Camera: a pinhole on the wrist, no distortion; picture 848 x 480 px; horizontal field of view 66.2 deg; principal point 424.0 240.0 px. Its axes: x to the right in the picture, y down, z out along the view. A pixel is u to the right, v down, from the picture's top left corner.
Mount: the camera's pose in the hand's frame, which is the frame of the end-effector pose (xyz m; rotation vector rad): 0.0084 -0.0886 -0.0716 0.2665 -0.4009 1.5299
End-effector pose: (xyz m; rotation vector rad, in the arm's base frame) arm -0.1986 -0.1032 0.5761 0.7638 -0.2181 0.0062
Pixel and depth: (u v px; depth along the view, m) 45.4 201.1 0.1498
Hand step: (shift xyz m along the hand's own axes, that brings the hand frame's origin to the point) 0.0048 -0.2300 0.0289
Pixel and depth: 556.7 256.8 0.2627
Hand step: -0.0212 -0.1479 0.1883
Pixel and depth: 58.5 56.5 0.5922
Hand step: 0.1254 -0.6411 0.3413
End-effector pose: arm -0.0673 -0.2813 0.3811 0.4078 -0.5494 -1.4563
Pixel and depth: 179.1 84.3 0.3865
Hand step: 0.0680 -0.3834 0.2262
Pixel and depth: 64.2 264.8 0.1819
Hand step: -0.0137 -0.2550 0.0512
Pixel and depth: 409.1 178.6 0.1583
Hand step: 0.0097 -0.1577 0.0717
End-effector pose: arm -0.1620 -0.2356 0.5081 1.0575 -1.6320 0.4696
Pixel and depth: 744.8 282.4 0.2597
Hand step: -0.0314 -0.0785 0.2155
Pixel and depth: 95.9 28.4 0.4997
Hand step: 0.1285 -0.5293 0.2904
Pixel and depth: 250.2 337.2 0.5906
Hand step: -0.1297 -0.4731 0.3917
